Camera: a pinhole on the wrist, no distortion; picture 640 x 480 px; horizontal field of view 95.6 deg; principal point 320.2 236.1 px. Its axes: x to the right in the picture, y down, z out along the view. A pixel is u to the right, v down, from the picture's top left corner.
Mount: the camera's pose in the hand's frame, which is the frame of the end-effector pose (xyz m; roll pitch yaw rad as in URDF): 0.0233 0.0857 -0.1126 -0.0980 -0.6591 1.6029
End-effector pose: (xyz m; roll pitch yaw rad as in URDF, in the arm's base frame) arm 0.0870 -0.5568 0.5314 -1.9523 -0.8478 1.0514
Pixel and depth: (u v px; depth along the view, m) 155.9 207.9 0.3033
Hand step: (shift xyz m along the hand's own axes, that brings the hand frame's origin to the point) 0.0333 -0.2365 0.0231
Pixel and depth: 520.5 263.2 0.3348
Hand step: -0.0399 0.0642 0.2899
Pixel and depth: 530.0 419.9 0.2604
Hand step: -0.1662 0.0796 0.1948
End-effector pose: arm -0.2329 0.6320 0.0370 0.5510 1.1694 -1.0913
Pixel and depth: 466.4 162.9 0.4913
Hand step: 0.1021 -0.0230 0.4351
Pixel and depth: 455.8 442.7 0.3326
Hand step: -0.2427 0.0115 0.2259
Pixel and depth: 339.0 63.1 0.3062
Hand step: 0.1808 -0.0912 0.1546
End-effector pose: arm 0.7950 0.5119 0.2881 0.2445 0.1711 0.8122
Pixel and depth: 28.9 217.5 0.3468
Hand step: 0.0272 -0.4024 -0.0513
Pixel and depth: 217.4 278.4 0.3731
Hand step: -0.0567 -0.2457 0.0958
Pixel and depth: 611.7 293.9 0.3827
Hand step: -0.0924 0.1573 0.4180
